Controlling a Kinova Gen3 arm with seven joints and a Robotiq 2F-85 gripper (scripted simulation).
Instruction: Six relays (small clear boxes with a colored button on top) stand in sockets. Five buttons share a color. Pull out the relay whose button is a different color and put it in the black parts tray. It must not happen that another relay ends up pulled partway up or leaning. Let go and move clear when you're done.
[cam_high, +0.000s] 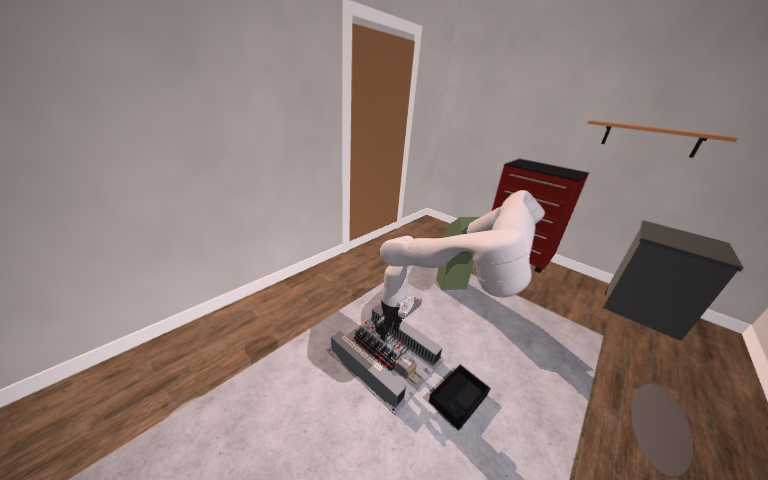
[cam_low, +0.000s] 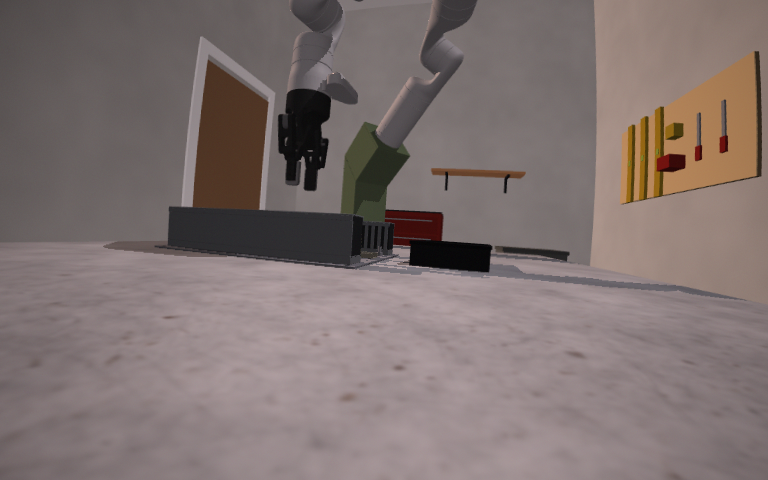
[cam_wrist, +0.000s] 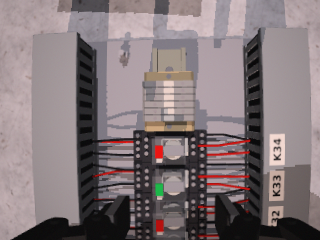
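Right now my hand is 8 cm above the relay. Round my hand: black parts tray (8 cm behind, 25 cm to the left, 11 cm below).
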